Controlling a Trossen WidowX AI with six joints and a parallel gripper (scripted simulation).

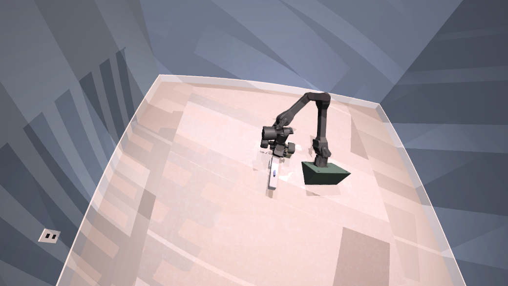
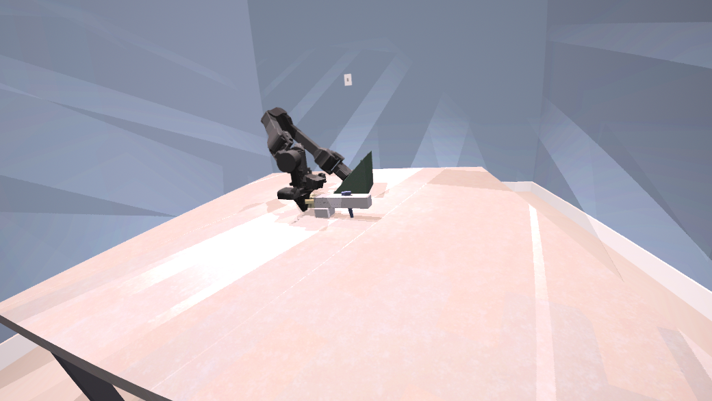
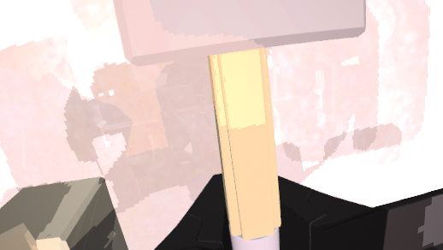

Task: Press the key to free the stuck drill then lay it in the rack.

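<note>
Right now the drill is 40 mm to the left of my gripper tip, 40 mm above it and 10 mm ahead of it. Round my gripper tip: rack (80 mm behind, 20 mm to the right, 10 mm above); then blue key (160 mm to the left, 40 mm above, 20 mm ahead).
</note>
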